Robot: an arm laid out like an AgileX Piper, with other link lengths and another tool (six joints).
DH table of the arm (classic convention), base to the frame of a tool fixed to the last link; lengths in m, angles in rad. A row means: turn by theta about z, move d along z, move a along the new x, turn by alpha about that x. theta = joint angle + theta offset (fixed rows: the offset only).
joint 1: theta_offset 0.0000  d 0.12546  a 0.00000  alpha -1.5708
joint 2: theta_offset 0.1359  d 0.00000  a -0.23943  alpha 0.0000
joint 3: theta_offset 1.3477  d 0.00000  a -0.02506  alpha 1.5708
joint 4: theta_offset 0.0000  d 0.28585  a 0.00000  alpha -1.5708
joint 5: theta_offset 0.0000  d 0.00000  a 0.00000  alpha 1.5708
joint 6: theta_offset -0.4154  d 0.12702  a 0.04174  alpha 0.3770
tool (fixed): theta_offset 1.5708  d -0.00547  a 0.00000  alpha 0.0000
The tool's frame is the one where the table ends.
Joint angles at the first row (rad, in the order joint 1, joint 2, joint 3, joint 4, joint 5, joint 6):
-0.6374 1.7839 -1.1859 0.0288 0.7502 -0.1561
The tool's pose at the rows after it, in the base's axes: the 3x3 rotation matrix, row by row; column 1 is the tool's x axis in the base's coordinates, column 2 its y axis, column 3 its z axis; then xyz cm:
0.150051 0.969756 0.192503; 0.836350 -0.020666 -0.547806; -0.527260 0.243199 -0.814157; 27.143 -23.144 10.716
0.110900 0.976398 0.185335; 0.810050 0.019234 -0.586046; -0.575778 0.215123 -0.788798; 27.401 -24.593 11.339
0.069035 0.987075 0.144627; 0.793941 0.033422 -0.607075; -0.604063 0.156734 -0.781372; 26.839 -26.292 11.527
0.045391 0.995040 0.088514; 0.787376 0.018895 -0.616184; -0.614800 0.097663 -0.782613; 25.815 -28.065 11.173
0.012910 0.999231 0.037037; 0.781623 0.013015 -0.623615; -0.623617 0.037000 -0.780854; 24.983 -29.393 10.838
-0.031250 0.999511 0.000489; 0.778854 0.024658 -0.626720; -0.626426 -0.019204 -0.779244; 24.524 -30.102 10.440
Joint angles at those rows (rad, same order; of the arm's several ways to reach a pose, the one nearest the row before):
-0.6374 1.8161 -1.2328 -0.0326 0.7616 -0.1561
-0.6445 1.8427 -1.2855 -0.0986 0.7782 -0.1621
-0.6710 1.8786 -1.3344 -0.1564 0.8191 -0.1772
-0.7102 1.9216 -1.3747 -0.2002 0.8553 -0.1874
-0.7359 1.9602 -1.4087 -0.2472 0.8903 -0.1929
-0.7447 1.9911 -1.4300 -0.2872 0.9183 -0.2022

